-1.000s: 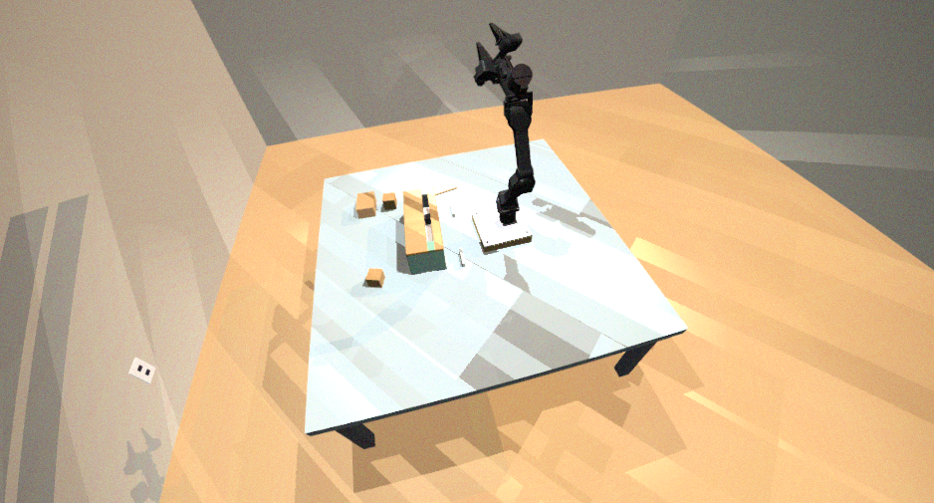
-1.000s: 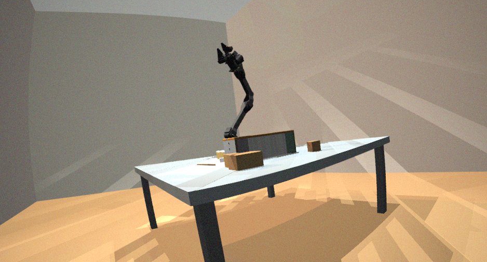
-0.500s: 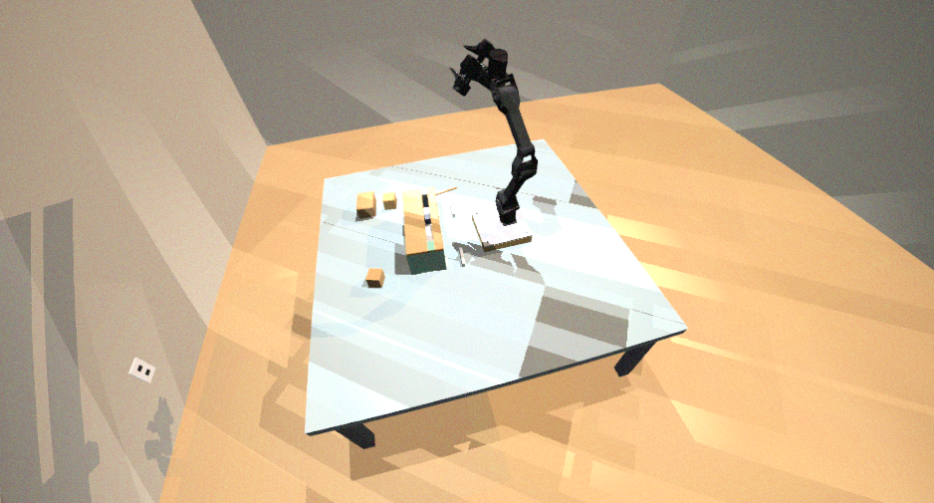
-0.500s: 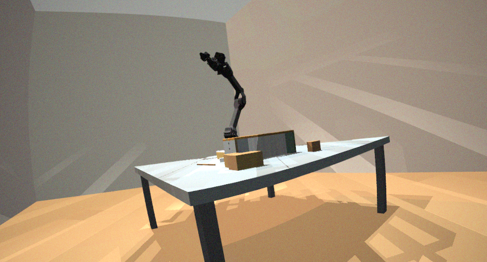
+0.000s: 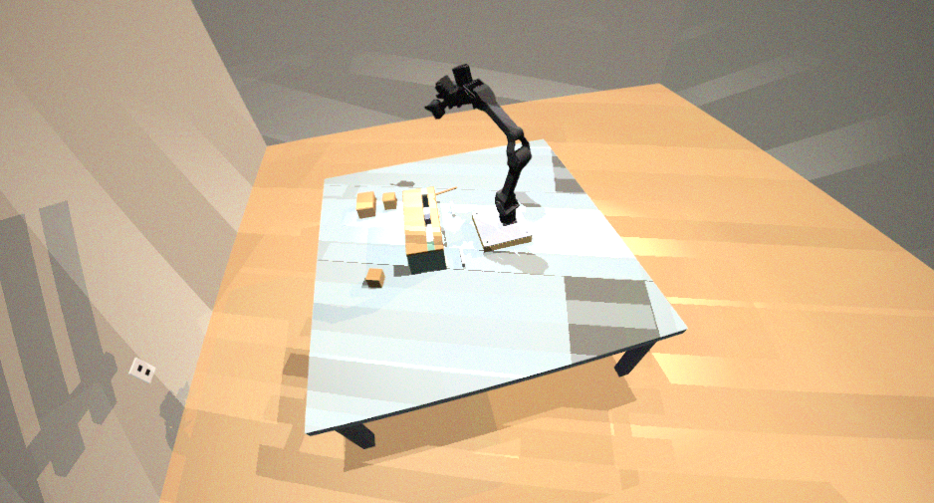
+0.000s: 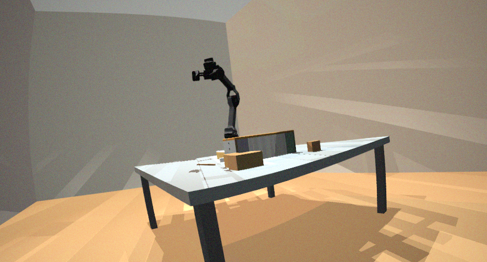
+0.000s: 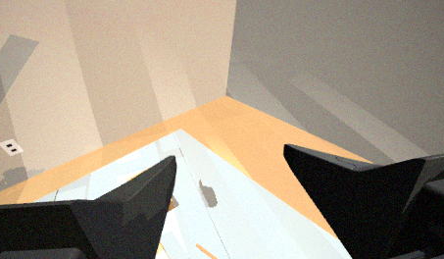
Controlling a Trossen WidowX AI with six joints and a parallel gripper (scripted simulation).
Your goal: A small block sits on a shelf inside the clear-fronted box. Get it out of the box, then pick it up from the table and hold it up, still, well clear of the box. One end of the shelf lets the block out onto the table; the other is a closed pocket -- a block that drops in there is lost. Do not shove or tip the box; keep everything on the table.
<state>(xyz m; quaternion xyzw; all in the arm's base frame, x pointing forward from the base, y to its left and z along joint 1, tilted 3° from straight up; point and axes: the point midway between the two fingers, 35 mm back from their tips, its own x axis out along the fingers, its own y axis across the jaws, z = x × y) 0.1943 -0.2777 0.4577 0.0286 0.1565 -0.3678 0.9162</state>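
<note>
Right now the box is 43 cm below my gripper tip, 24 cm to the left of it and 9 cm ahead of it.
</note>
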